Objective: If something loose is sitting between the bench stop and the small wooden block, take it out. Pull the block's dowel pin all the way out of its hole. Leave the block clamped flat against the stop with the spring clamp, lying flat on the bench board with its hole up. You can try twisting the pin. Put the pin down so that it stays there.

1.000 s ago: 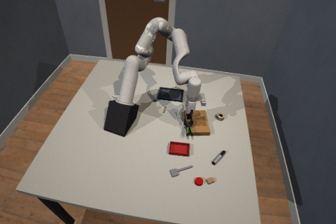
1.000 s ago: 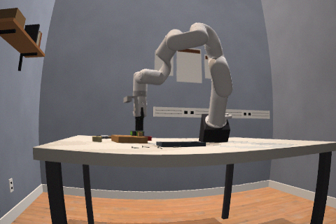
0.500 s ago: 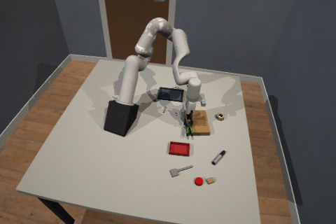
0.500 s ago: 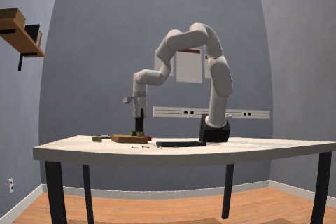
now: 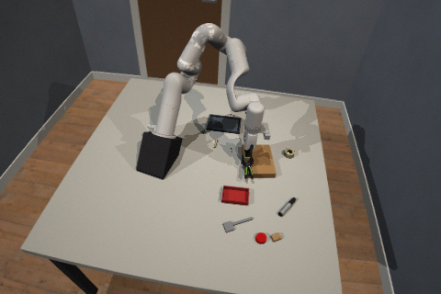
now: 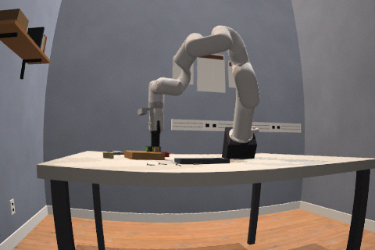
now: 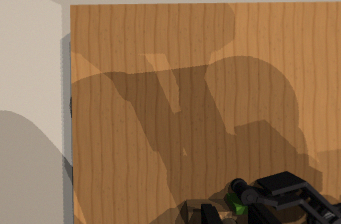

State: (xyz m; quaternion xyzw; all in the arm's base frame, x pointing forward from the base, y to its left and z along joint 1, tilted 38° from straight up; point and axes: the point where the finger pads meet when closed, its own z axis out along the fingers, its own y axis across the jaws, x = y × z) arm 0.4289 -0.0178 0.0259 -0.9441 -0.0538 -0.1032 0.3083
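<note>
My gripper is now 20 mm above the dowel pin. Also, from my hand: red tray (40 mm behind, 230 mm to the right, 70 mm below); small wooden block (40 mm below); loose dowel (180 mm behind, 100 mm to the left, 70 mm below).
</note>
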